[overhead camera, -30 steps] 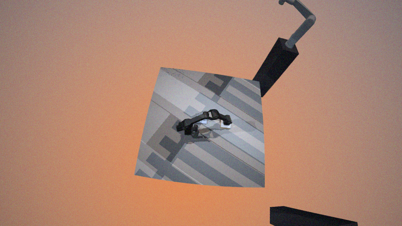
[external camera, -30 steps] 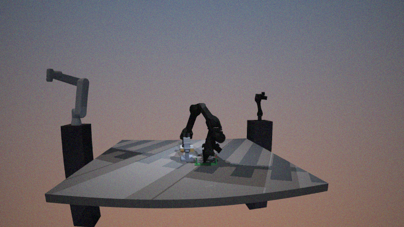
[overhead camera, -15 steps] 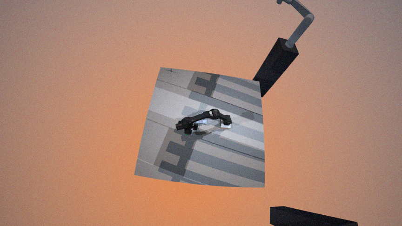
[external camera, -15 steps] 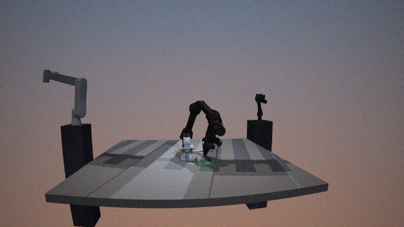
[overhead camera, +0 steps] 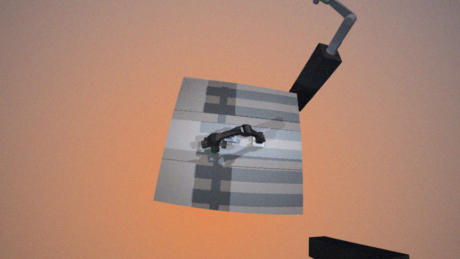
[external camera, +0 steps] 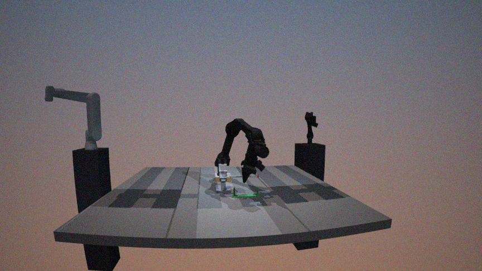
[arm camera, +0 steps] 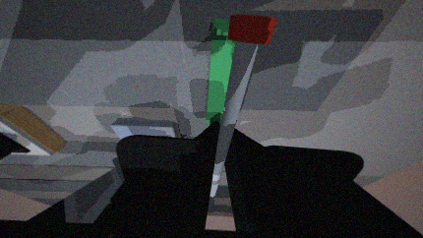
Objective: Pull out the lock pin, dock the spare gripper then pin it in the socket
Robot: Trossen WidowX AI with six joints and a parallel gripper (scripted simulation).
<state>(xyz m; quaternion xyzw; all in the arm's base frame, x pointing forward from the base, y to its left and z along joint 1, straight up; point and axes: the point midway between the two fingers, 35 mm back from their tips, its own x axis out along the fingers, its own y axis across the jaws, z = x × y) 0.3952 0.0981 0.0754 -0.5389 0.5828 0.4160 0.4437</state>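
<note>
My gripper tip is 10 mm to the right of the green bracket and 50 mm above it. Also, from my gripper tip: spare gripper (130 mm behind, 100 mm to the right, 40 mm above); then socket (110 mm behind, 100 mm to the right, 20 mm below).
</note>
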